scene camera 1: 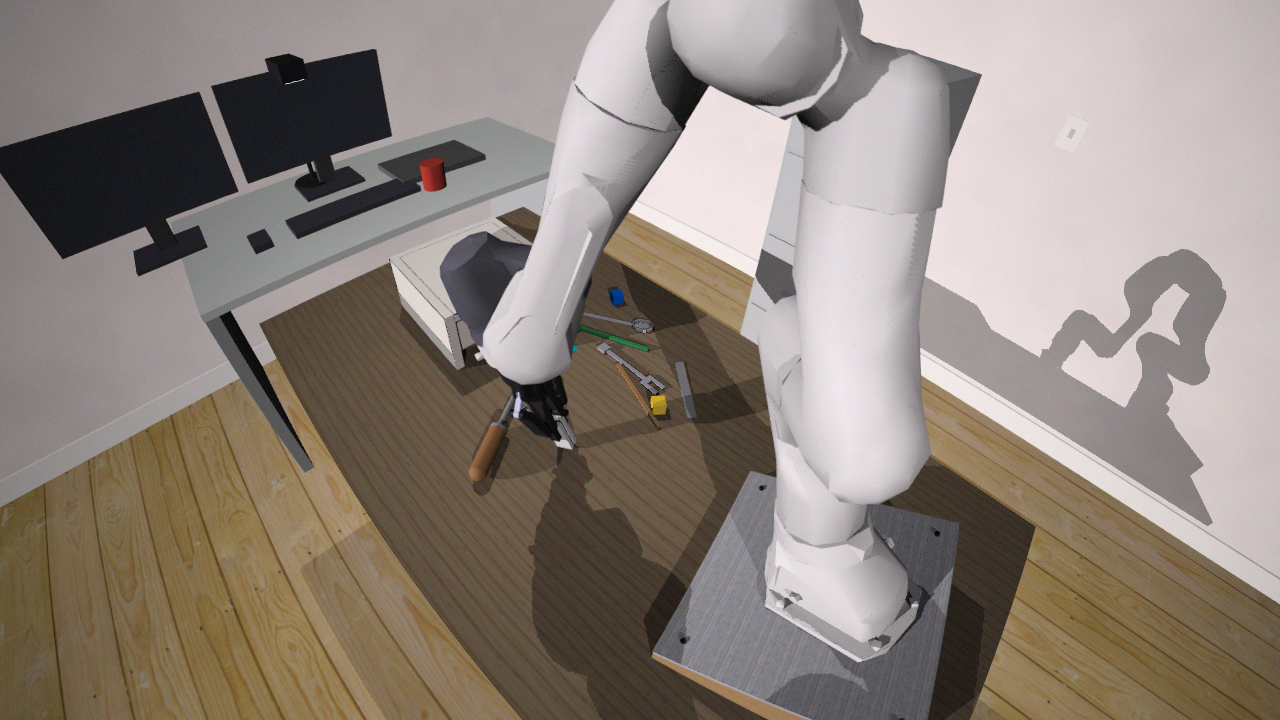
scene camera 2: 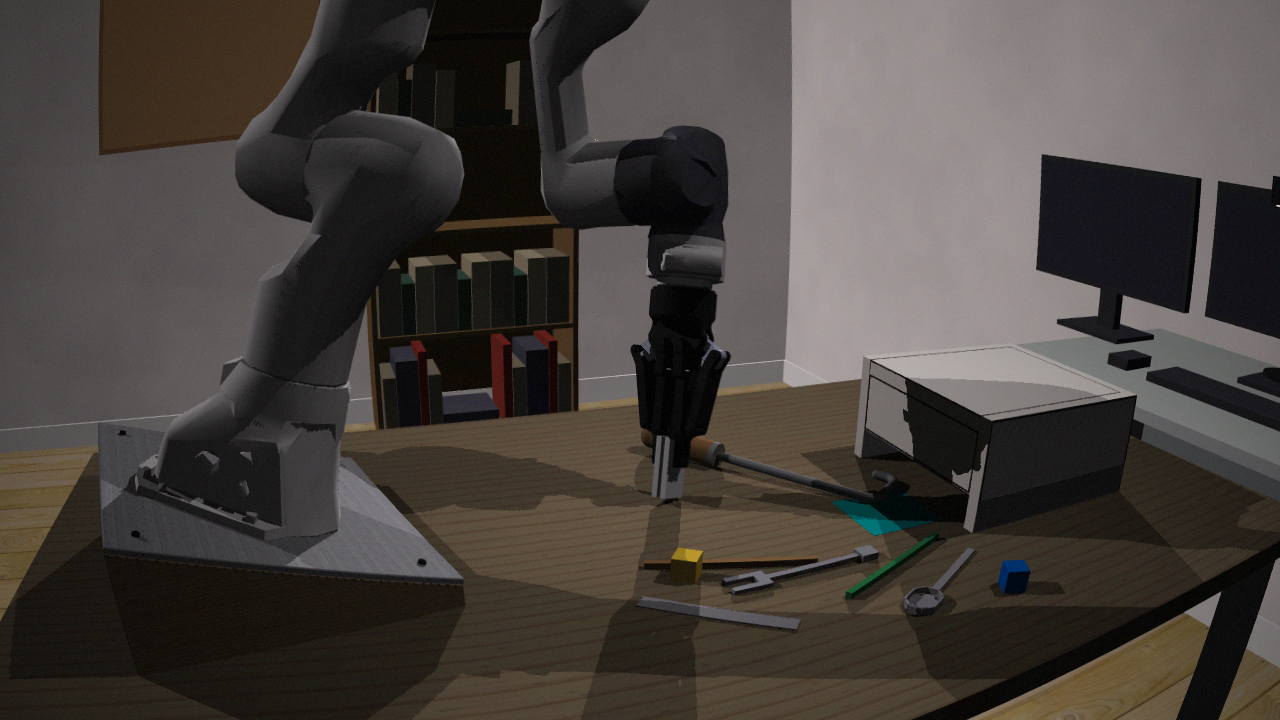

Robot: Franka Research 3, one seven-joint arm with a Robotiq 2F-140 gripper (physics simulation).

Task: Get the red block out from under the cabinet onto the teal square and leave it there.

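The white cabinet (scene camera 1: 423, 304) (scene camera 2: 1060, 447) stands on the table; its underside is dark. The red block does not show in either view. The teal square (scene camera 2: 870, 516) lies in front of the cabinet; a sliver of it shows in scene camera 1. A tool with a wooden handle (scene camera 1: 486, 453) (scene camera 2: 705, 448) and a long metal shaft lies with its dark hooked end at the teal square, near the cabinet's opening. My gripper (scene camera 1: 565, 440) (scene camera 2: 667, 490) points down with its fingertips together and nothing seen between them, low over the table beside the tool's handle.
A yellow block (scene camera 1: 658, 404) (scene camera 2: 686, 565), a blue block (scene camera 1: 616, 296) (scene camera 2: 1014, 576), a green stick (scene camera 1: 617, 338) (scene camera 2: 892, 565), a fork-ended wrench (scene camera 1: 631, 365) (scene camera 2: 801, 569), a ring-ended tool (scene camera 1: 641, 325) (scene camera 2: 922, 600), a brown stick (scene camera 2: 760, 563) and a grey flat bar (scene camera 1: 685, 390) (scene camera 2: 717, 613) lie on the table.
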